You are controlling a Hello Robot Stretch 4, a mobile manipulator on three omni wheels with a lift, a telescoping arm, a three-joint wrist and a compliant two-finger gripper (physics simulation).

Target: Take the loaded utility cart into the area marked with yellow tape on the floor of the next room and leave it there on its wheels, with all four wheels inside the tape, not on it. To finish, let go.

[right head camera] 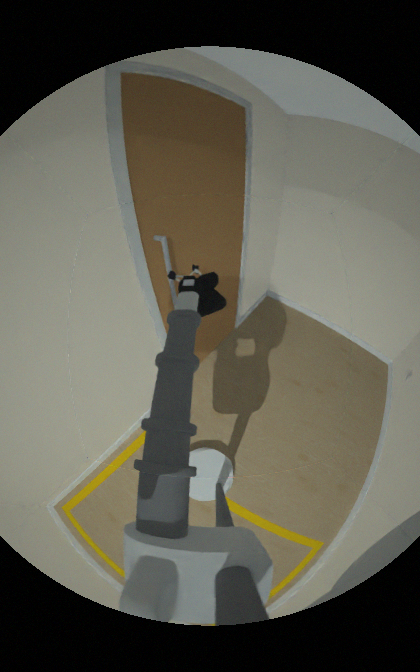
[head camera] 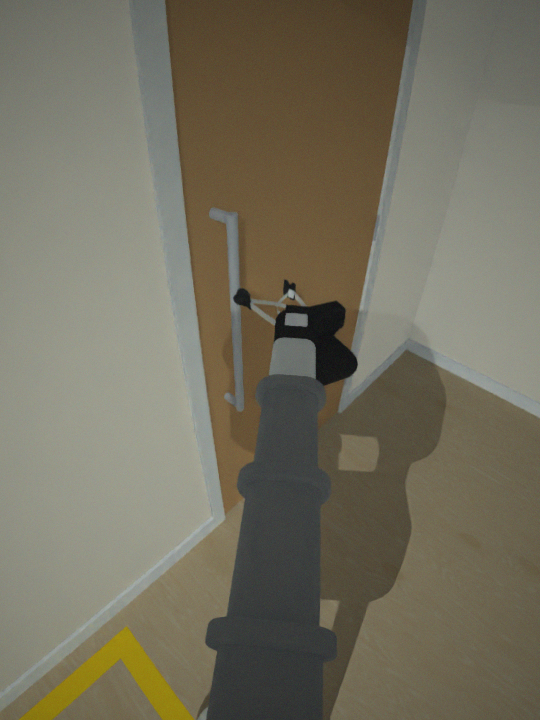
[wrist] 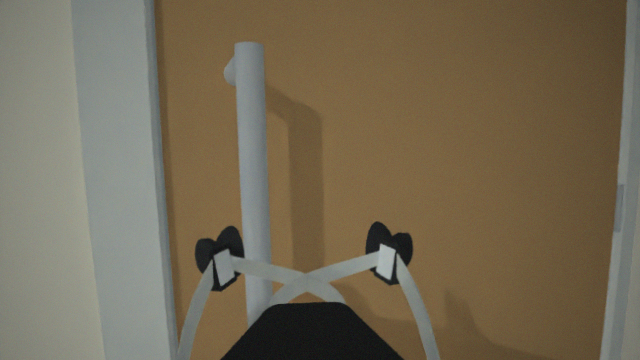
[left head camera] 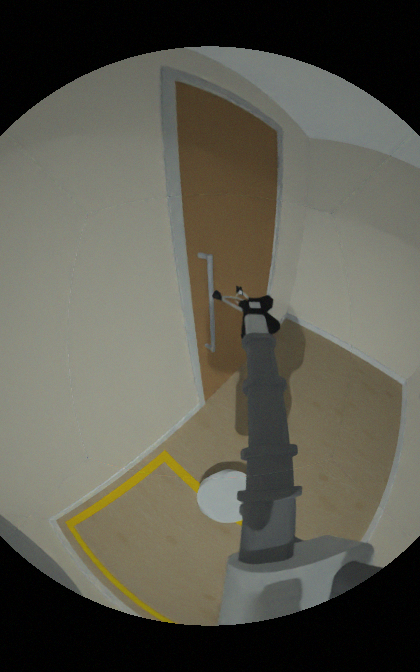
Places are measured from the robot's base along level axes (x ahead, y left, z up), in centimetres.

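Pixels of known places: gripper, fingertip midpoint: [head camera: 261,288] [wrist: 305,244].
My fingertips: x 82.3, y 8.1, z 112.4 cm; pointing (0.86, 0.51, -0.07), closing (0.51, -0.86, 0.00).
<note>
Behind a point stands the place of what it marks.
My gripper [head camera: 265,293] @[y 8.1, x 82.3, z 112.5 cm] [left head camera: 228,293] [right head camera: 184,272] [wrist: 305,244] @[y 8.1, x 82.3, z 112.5 cm] is open and empty, its two fingertips apart, in front of a brown door [head camera: 290,145] @[y 4.2, x 109.1, z 138.9 cm] [left head camera: 230,175] [right head camera: 185,150] [wrist: 450,150] @[y 1.4, x 112.7, z 118.4 cm]. The door is shut in its frame. Its grey vertical bar handle [head camera: 234,261] @[y 14.4, x 83.9, z 118.1 cm] [left head camera: 211,280] [right head camera: 166,257] [wrist: 252,150] @[y 14.1, x 84.1, z 119.4 cm] runs just inside the left fingertip in the wrist view; the depth between them is hard to tell. Yellow tape [head camera: 75,686] @[y 64.5, x 11.7, z -2.7 cm] [left head camera: 120,487] [right head camera: 272,522] marks an area on the floor near the robot. The utility cart does not show in these views.
A pale wall [head camera: 75,290] @[y 40.3, x 62.5, z 121.3 cm] stands left of the door, another wall [head camera: 488,232] @[y -101.3, x 202.8, z 91.2 cm] at the right. A white round disc [left head camera: 220,495] [right head camera: 205,475] covers part of the tape line beside my arm. My arm's shadow falls on the wooden floor [head camera: 465,552] @[y -82.7, x 74.0, z -2.7 cm].
</note>
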